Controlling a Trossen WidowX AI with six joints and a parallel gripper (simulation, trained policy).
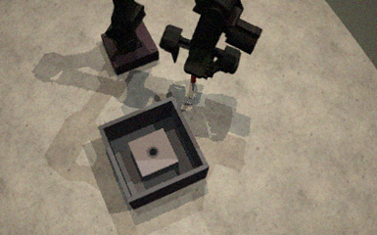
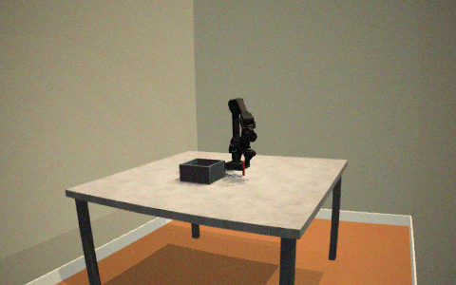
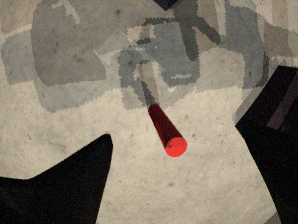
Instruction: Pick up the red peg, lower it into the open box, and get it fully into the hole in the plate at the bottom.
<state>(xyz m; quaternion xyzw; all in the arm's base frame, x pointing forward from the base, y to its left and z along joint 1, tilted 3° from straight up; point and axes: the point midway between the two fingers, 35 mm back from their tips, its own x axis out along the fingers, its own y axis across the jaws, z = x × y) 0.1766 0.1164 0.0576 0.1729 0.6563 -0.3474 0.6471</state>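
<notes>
Right now the red peg is 40 mm below my gripper tip and 10 mm to the left of it. From my gripper tip the other things lie so: dark box (180 mm to the right, 150 mm ahead, 50 mm below); pale plate (180 mm to the right, 150 mm ahead, 30 mm below).
</notes>
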